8 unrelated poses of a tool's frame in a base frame.
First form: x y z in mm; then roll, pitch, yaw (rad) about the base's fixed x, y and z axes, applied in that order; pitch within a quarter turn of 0, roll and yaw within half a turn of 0.
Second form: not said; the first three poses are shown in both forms.
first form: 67 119 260 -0.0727 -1.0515 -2.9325
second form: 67 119 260 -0.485 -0.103 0.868 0.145 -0.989 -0.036
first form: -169 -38 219 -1.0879 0.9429 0.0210
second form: -169 -38 219 0.587 0.012 -0.809 -0.726 0.449 -0.520
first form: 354 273 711 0.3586 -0.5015 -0.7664
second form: 354 273 711 0.632 -0.608 0.481 0.528 0.792 0.308
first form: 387 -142 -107 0.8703 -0.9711 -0.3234
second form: 387 -142 -107 0.535 -0.179 0.826 -0.394 0.812 0.431
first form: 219 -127 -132 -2.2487 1.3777 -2.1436
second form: 219 -127 -132 -0.104 -0.161 -0.981 -0.113 0.982 -0.149
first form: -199 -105 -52 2.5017 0.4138 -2.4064
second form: -199 -105 -52 -0.679 -0.614 -0.402 -0.716 0.434 0.547
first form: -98 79 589 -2.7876 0.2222 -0.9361
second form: -98 79 589 0.578 -0.785 -0.220 -0.801 -0.495 -0.338
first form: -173 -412 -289 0.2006 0.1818 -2.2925
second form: -173 -412 -289 -0.650 -0.738 -0.181 0.712 -0.674 0.196
